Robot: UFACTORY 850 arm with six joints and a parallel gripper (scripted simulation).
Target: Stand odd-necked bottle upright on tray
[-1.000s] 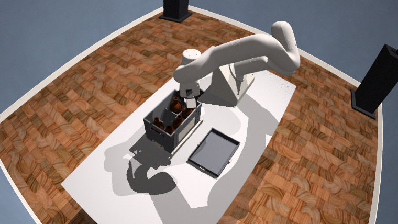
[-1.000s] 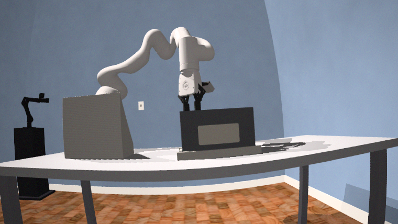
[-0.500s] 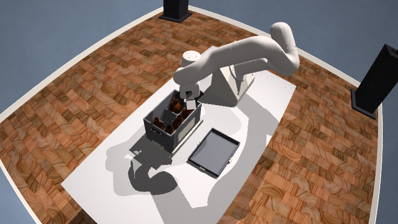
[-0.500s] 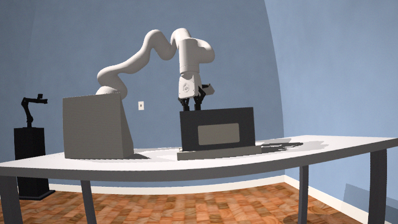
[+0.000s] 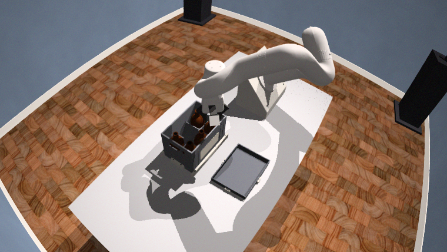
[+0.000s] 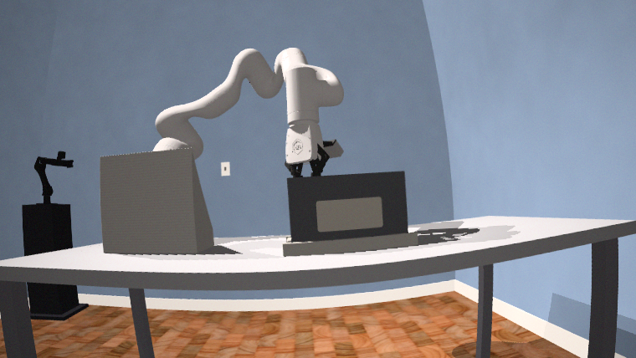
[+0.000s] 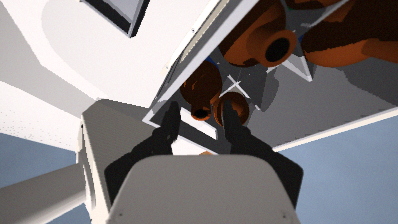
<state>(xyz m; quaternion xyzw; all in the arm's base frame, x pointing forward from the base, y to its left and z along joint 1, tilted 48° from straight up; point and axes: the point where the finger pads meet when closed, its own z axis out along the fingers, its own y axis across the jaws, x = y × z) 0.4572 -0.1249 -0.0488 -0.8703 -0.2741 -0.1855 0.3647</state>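
Right now my hand is 9 cm above the dark grey crate, 8 cm short of it and 5 cm to the left of it. The rest, counted from my hand: dark tray: 22 cm to the left, 16 cm below, 10 cm ahead; bottle: 18 cm ahead, 8 cm below, 2 cm to the right.
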